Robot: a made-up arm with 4 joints.
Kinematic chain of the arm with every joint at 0, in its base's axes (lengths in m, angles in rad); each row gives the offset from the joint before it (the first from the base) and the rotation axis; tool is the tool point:
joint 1: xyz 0 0 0.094 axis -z
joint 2: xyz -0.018 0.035 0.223 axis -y
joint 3: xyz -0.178 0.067 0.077 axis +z
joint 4: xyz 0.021 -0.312 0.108 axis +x
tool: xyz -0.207 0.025 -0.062
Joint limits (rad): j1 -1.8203..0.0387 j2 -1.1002..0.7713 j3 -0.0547..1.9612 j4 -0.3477..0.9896
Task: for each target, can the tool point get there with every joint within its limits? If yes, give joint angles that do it. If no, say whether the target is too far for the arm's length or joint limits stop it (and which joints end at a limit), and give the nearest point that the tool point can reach.
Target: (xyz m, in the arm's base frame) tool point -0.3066 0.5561 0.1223
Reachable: no: joint limits stop it (at a limit: joint 1, joint 3, joint 4) | nearest point -0.0925 0.1695 0.2539 | short by 0.461 m
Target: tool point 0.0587 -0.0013 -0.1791
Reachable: no: joint limits stop it (at a limit: joint 1, joint 2, joint 4) | nearest point 0.1702 0.0404 0.2111 | short by 0.408 m
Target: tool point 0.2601 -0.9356 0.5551
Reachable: no: too far | nearest point 0.1199 -0.4313 0.4240 | short by 0.540 m
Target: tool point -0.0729 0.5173 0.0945
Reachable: no: joint limits stop it (at a limit: joint 3, joint 4) | nearest point -0.0259 0.1839 0.2330 | short by 0.364 m
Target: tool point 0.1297 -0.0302 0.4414
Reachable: yes | joints -0.6388 -0.2929 1.5002 0.6218
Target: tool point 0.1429 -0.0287 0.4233
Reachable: yes | joints -0.2333 -0.4653 1.6605 0.8435
